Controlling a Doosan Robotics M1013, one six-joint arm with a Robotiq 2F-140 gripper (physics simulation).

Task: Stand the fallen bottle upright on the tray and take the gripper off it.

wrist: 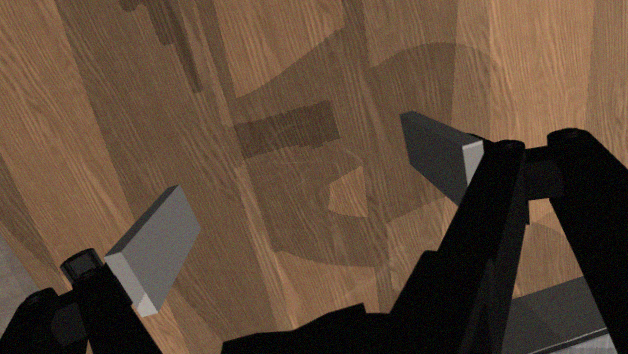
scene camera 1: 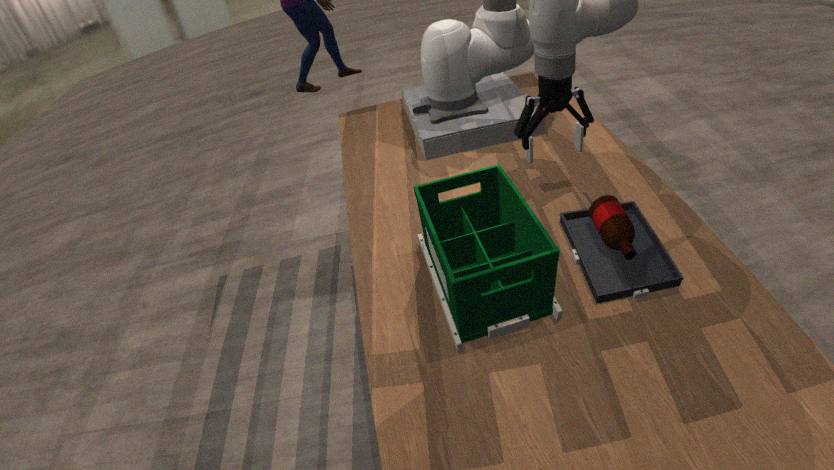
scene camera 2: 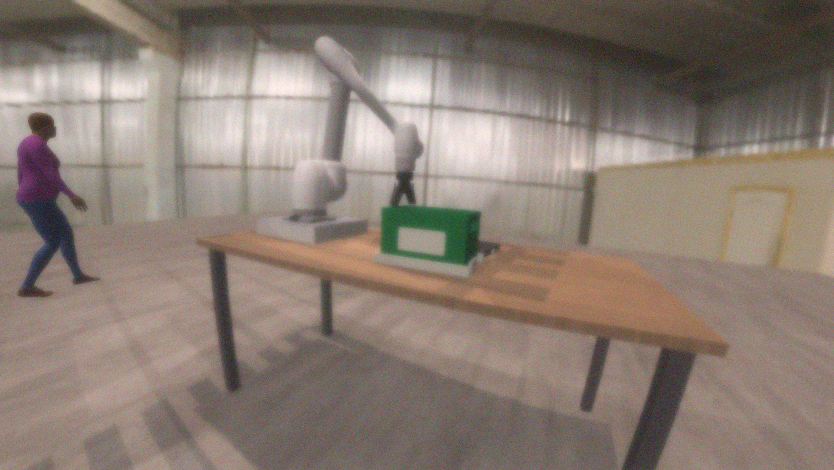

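Pixels of known places: gripper, fingertip midpoint: (wrist: pixel 295 173) (scene camera 1: pixel 554 154); arm's base, link origin: (scene camera 1: pixel 453 106) (scene camera 2: pixel 309 220).
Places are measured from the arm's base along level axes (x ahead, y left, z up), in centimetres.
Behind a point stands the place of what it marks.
A dark brown bottle (scene camera 1: pixel 613 225) {x 66.9, y 17.5, z 0.1 cm} with a red label lies on its side on the grey tray (scene camera 1: pixel 640 290) {x 80.5, y 17.3, z -5.6 cm}. Its neck points toward the front of scene camera 1's view, and its base is at the tray's back edge. My gripper (scene camera 1: pixel 555 149) {x 40.5, y 15.7, z 2.1 cm} (wrist: pixel 295 173) {x 40.5, y 15.7, z 2.1 cm} is open and empty. It hangs above the table, behind the tray and beside the robot's base, apart from the bottle. In the scene camera 2 view the fingertips are hidden behind the green crate, and the bottle does not show. The bottle and tray do not show in the wrist view.
A green crate (scene camera 1: pixel 505 303) {x 78.8, y -10.9, z 0.9 cm} (scene camera 2: pixel 430 213) {x 68.1, y -20.3, z 9.7 cm} with dividers stands left of the tray, between light stops. The robot's grey base block (scene camera 1: pixel 484 143) {x 16.3, y 4.6, z -5.9 cm} (scene camera 2: pixel 315 231) {x 16.2, y -12.8, z -2.1 cm} is at the back of the wooden table (scene camera 1: pixel 472 402) {x 91.6, y -20.9, z -7.2 cm} (scene camera 2: pixel 589 303) {x 112.7, y -26.2, z -7.2 cm}. A person (scene camera 1: pixel 315 40) (scene camera 2: pixel 43 186) is on the floor beyond the table.
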